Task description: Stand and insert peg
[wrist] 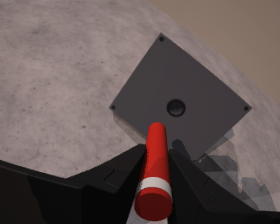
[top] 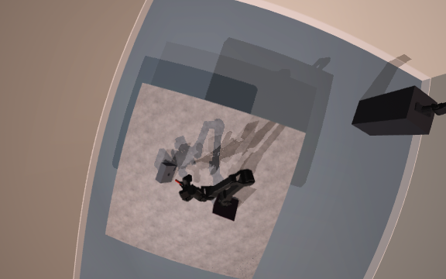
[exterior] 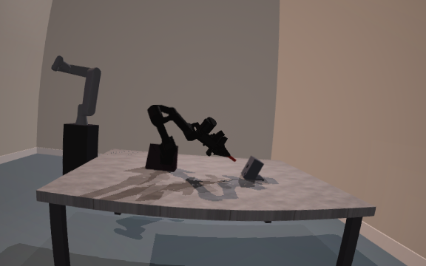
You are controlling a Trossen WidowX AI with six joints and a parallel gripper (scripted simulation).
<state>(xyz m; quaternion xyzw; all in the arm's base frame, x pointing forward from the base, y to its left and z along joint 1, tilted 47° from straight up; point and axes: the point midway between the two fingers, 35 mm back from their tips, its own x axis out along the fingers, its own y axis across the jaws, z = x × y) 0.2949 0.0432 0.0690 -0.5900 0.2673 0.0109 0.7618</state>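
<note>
My gripper tip is 12 cm short of the sloped panel and 6 cm above it. Round my gripper tip: red peg: 1 cm behind, 1 cm above.
</note>
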